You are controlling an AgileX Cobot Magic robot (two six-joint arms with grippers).
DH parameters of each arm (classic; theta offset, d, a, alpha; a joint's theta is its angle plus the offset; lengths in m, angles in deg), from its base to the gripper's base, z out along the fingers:
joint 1: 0 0.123 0 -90
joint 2: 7.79 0 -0.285 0
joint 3: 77.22 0 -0.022 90
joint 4: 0 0.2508 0 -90
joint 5: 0 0 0.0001 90
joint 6: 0 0.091 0 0
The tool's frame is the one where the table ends.
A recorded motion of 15 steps. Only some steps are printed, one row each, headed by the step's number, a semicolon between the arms.
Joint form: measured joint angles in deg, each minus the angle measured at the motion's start. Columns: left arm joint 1, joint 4, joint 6, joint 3, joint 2, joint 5; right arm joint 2, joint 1, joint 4, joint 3, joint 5, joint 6.
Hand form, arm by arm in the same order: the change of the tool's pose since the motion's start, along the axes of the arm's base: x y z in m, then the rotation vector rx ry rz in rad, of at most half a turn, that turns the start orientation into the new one. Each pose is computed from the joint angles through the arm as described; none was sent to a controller.
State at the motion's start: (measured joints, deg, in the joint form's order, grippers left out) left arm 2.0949 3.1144 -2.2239 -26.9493 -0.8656 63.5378; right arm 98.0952 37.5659 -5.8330 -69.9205 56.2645 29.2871
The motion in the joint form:
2: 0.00 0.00 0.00 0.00 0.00 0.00; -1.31 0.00 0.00 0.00 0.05 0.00
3: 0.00 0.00 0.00 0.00 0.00 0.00; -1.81 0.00 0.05 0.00 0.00 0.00
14: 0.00 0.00 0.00 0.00 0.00 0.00; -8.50 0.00 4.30 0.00 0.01 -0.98
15: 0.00 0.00 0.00 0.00 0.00 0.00; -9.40 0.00 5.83 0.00 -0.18 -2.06
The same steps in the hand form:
2: 0.0000 0.0000 0.0000 0.0000 0.0000 0.0000; -0.0021 -0.0016 0.0076 0.0134 -0.0175 -0.0001
3: 0.0000 0.0000 0.0000 0.0000 0.0000 0.0000; -0.0028 -0.0021 0.0105 0.0199 -0.0245 -0.0003
14: 0.0000 0.0000 0.0000 0.0000 0.0000 0.0000; -0.0189 -0.0074 0.0478 0.1426 -0.0760 -0.0079
15: 0.0000 0.0000 0.0000 0.0000 0.0000 0.0000; -0.0219 -0.0071 0.0528 0.1700 -0.0781 0.0025

